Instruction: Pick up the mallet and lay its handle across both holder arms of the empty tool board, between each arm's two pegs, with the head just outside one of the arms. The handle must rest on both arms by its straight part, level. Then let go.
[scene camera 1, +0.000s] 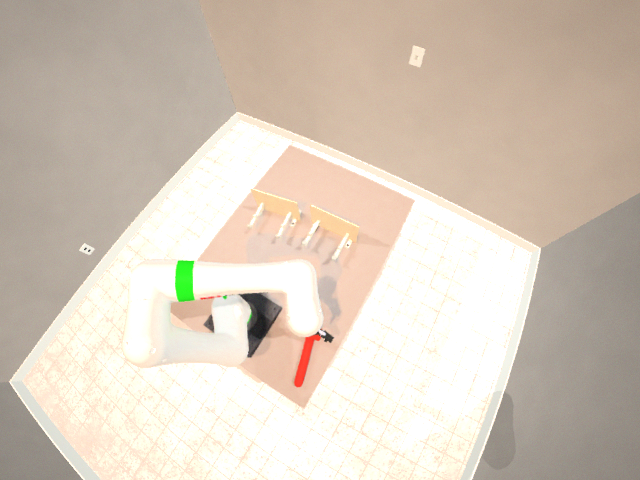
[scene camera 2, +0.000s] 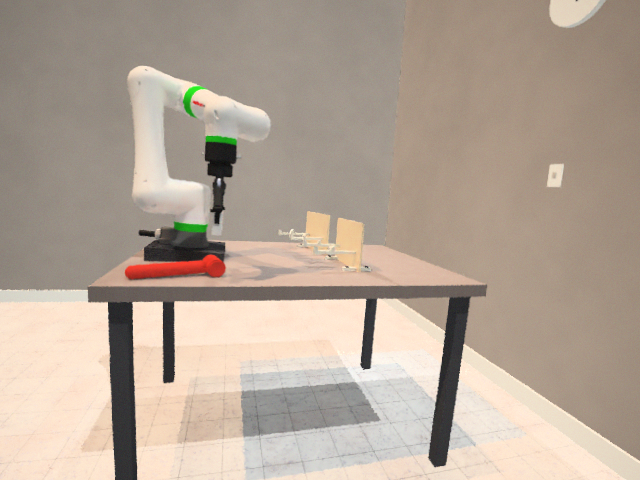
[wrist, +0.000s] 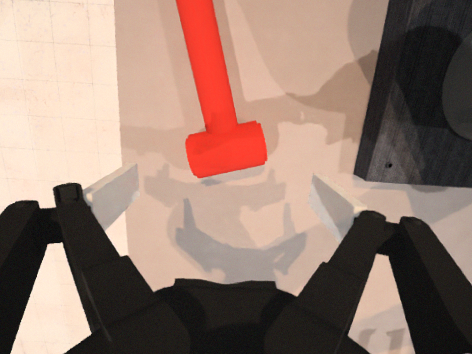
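Pixels of known places: gripper, fingertip midpoint: (scene camera 2: 217, 232) (wrist: 225, 184); arm's base at its link origin: (scene camera 2: 189, 244).
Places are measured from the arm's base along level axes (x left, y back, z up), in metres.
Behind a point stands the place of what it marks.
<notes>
The red mallet (scene camera 1: 305, 361) @(y -0.015, x -0.363, z 0.000 m) (scene camera 2: 170, 269) @(y -0.020, x -0.374, z -0.015 m) (wrist: 207, 65) @(y -0.045, x -0.344, z 0.002 m) lies flat on the table, its head towards the tool boards. My gripper (scene camera 2: 217, 227) @(y -0.144, x -0.310, z 0.095 m) (wrist: 225, 184) @(y -0.144, x -0.310, z 0.095 m) is open and empty, pointing down above the table near the mallet's head. In the wrist view the head lies just ahead of the line between the fingertips, and the handle runs up out of view. In scene camera 1 the arm hides most of the gripper. Two upright tool boards, one (scene camera 1: 276, 204) @(y -0.552, x 0.213, z 0.065 m) (scene camera 2: 317, 230) @(y -0.555, x 0.202, z 0.060 m) farther and one (scene camera 1: 333, 223) @(y -0.627, x -0.099, z 0.064 m) (scene camera 2: 349, 244) @(y -0.630, x -0.122, z 0.045 m) nearer, each have two pale holder arms; no tool shows on either. The pegs are too small to make out clearly.
The black robot base (scene camera 1: 267, 310) @(y -0.096, x -0.080, z -0.006 m) (scene camera 2: 183, 252) @(y -0.006, x -0.136, z -0.008 m) (wrist: 375, 160) @(y -0.119, x -0.122, z -0.006 m) stands beside the mallet. The mallet lies near an edge of the table (scene camera 1: 361, 191) @(y -0.943, x -0.088, z -0.041 m) (scene camera 2: 284, 292) @(y -0.355, x -0.437, z -0.060 m) (wrist: 150, 75) @(y -0.061, x -0.418, z -0.042 m). Shadows of the arm and gripper fall on the table top.
</notes>
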